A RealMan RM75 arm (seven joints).
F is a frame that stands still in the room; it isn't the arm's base.
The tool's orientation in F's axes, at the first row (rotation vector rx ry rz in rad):
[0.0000, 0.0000, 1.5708]
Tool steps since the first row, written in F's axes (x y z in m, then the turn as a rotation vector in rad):
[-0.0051, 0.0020, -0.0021, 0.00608, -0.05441, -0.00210]
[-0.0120, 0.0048, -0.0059, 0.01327, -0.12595, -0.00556]
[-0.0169, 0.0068, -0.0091, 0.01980, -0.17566, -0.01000]
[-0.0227, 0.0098, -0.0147, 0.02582, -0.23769, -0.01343]
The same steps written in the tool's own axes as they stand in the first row. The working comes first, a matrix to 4 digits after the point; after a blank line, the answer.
The tool's axes in the first row as the columns of a matrix, in F's axes (used below as rounded here):
[0.0000, -1.0000, 0.0000]
[1.0000, 0.0000, 0.0000]
[0.0000, 0.0000, 1.0000]

[0.0020, 0.0051, -0.0021, -0.05441, -0.00608, -0.00210]
[0.0048, 0.0120, -0.0059, -0.12595, -0.01327, -0.00556]
[0.0068, 0.0169, -0.0091, -0.17566, -0.01980, -0.01000]
[0.0098, 0.0227, -0.0147, -0.23769, -0.02582, -0.01343]

